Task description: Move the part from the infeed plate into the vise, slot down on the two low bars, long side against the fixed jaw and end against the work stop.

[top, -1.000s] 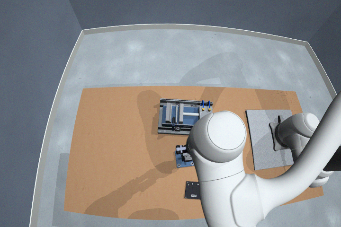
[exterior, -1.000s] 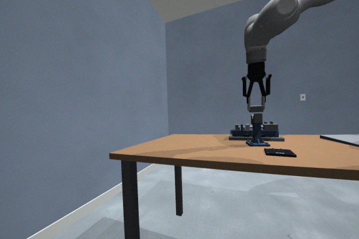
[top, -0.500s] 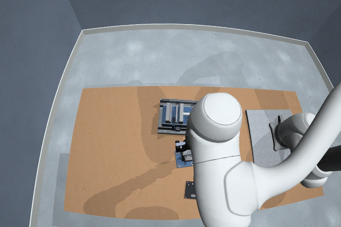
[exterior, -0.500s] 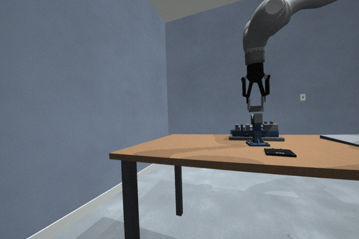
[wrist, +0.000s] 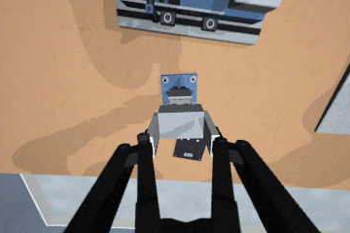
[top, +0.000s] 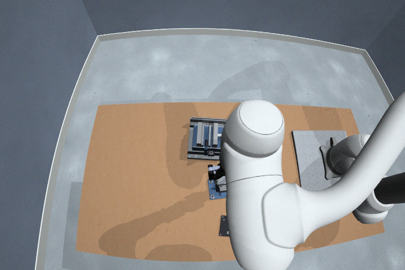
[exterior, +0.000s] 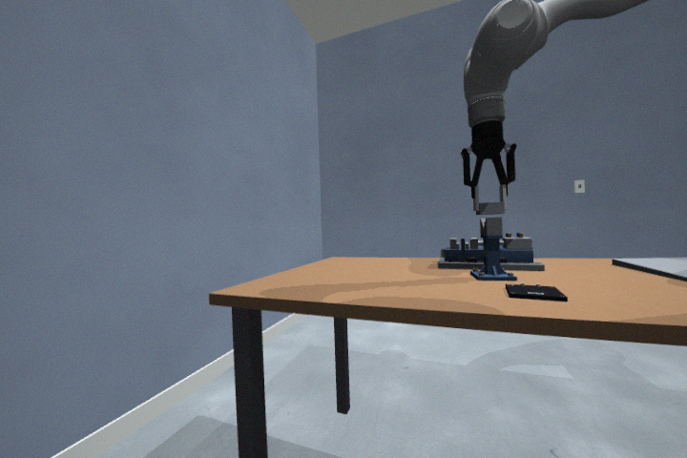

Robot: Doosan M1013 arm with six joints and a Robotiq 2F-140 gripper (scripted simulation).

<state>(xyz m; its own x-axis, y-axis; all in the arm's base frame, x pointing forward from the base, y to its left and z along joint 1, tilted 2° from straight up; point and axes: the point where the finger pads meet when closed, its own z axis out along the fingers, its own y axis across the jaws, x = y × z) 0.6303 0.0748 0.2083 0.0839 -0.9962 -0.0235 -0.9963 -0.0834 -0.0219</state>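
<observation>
The part is 3 cm below my hand. From my hand the other things lie so: cylinder rod: 4 cm behind, 21 cm to the right, 13 cm below; then work stop: 5 cm ahead, 17 cm to the right, 12 cm below; then V-block post: 15 cm below.
</observation>
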